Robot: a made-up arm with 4 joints.
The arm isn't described. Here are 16 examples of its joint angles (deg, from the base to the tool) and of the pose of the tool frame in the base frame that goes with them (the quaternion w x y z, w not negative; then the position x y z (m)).
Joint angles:
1: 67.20 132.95 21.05 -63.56
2: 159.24 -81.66 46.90 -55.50
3: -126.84 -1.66 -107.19 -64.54
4: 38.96 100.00 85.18 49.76
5: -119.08 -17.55 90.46 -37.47
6: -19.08 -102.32 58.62 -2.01
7: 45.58 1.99 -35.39 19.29
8: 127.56 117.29 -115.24 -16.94
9: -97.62 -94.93 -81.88 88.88
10: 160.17 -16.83 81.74 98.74
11: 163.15 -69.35 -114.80 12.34
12: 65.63 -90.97 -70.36 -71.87
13: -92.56 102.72 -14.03 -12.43
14: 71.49 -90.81 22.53 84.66
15: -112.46 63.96 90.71 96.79
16: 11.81 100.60 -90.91 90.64
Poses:
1: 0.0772 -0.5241 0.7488 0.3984 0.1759 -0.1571 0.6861
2: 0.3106 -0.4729 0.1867 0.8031 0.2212 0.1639 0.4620
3: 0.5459 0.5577 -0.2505 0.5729 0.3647 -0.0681 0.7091
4: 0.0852 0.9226 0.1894 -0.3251 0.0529 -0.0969 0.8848
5: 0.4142 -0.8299 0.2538 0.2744 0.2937 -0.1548 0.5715
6: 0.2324 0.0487 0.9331 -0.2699 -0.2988 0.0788 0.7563
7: 0.1544 -0.4474 0.3186 -0.8213 -0.2029 0.0417 0.9771
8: 0.6289 -0.1070 0.4370 -0.6341 0.0060 -0.1856 0.8704
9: 0.0429 0.0075 -0.5433 0.8384 -0.0843 -0.1702 0.6692
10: 0.5221 0.1476 -0.7853 -0.2982 0.2597 0.1755 0.6260
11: 0.6064 0.5395 0.5665 0.1425 0.2351 0.0950 0.5290
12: 0.1968 -0.1608 -0.1629 -0.9533 -0.1369 0.3617 0.7518
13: 0.5650 -0.4224 -0.5899 0.3929 0.0925 0.0463 0.9535
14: 0.7716 0.0999 -0.5232 0.3476 0.0306 0.2179 0.6800
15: 0.0144 -0.1084 -0.9240 -0.3664 0.2607 -0.1118 0.7815
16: 0.6743 -0.2431 -0.0204 -0.6970 0.0503 -0.0153 0.8716
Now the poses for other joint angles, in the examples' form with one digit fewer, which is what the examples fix.
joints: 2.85 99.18 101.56 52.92
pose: 0.188 0.831 0.474 -0.221 0.078 -0.105 0.877
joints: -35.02 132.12 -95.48 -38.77
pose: 0.597 -0.105 -0.003 0.795 0.130 0.166 0.880
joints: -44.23 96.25 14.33 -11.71
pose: 0.533 -0.786 -0.243 0.196 0.172 -0.005 0.897
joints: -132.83 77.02 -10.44 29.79
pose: 0.689 0.047 -0.707 0.154 0.156 -0.016 0.897
